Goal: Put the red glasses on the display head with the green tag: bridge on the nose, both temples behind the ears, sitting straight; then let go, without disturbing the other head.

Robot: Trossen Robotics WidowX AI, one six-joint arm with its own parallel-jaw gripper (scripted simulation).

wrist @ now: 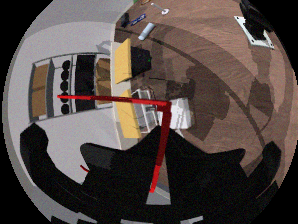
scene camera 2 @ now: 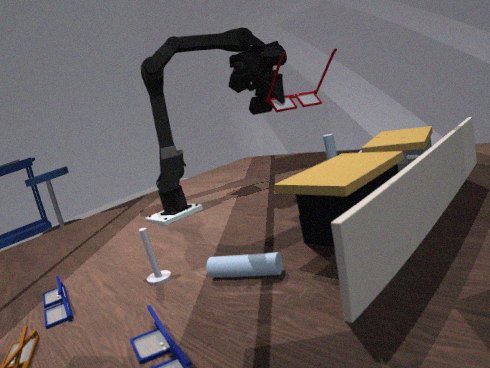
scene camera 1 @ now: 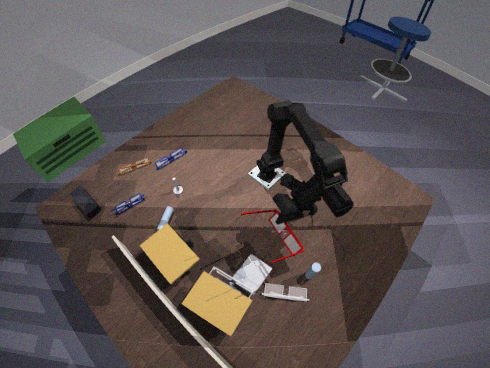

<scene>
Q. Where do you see a pale blue cylinder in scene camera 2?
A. At 268, 264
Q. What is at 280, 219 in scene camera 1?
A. The gripper.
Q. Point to a long white board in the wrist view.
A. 117, 89
</scene>
